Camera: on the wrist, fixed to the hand. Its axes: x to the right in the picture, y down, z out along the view.
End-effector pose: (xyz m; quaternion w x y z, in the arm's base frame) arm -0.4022 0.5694 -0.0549 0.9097 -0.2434 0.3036 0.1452
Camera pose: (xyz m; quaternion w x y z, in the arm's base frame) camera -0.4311 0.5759 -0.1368 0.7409 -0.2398 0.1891 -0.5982
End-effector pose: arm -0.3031 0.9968 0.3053 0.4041 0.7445 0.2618 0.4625
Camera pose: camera -0.3504 1.0187 0.3751 0.4370 0.3559 0.8199 0.1010
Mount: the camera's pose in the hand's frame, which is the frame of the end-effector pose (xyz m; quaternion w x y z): 0.0294 0.0464 -0.0676 0.7029 0.1712 0.1275 -0.6785
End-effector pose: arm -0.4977 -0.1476 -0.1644 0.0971 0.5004 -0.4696 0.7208
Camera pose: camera -0.5827 -0.1300 -0.1713 0.5315 0.5951 0.1452 0.5850
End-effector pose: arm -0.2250 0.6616 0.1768 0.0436 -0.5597 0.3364 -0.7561
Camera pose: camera -0.3095 0.6440 0.1650 0.4294 0.5178 0.2672 0.6900
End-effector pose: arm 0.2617 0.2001 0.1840 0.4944 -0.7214 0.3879 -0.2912
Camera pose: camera 0.2103 0.1325 0.1646 0.2240 -0.6485 -0.2036 -0.6985
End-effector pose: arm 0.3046 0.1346 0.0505 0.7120 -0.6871 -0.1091 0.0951
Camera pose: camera 0.3528 0.0800 0.0027 0.6965 -0.2992 -0.4358 -0.4852
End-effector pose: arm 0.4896 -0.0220 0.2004 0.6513 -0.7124 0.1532 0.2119
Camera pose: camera 0.4990 -0.0923 0.1498 0.7040 -0.5202 -0.2564 -0.4100
